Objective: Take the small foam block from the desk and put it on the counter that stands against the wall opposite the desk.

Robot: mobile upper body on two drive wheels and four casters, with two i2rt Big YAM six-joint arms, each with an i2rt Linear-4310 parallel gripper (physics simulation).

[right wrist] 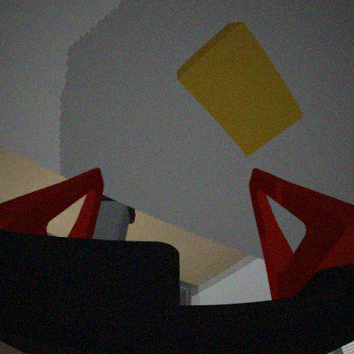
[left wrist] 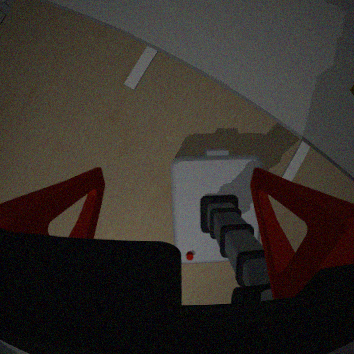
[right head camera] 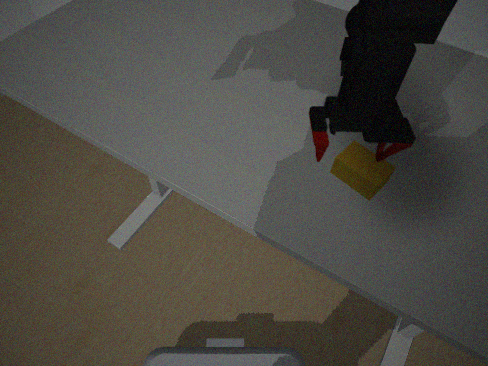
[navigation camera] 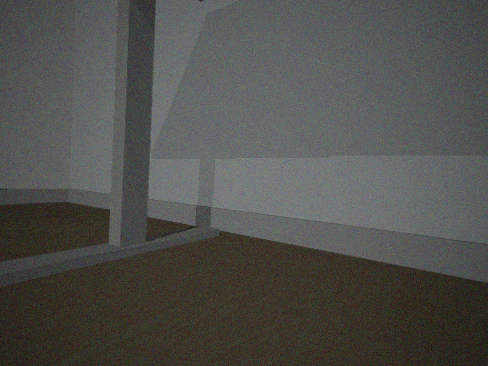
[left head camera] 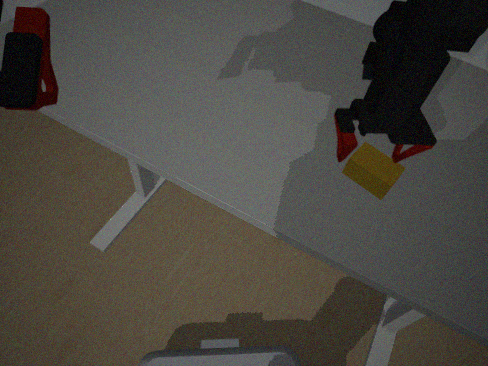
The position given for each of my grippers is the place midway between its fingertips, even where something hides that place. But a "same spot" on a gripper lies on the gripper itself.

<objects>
my right gripper: right wrist 175,176; right head camera; left head camera; not seen in the left wrist view (out of frame); not seen in the navigation camera view (out of frame)
same spot on my right gripper: (left head camera: 347,142) = (right head camera: 317,141)
</objects>
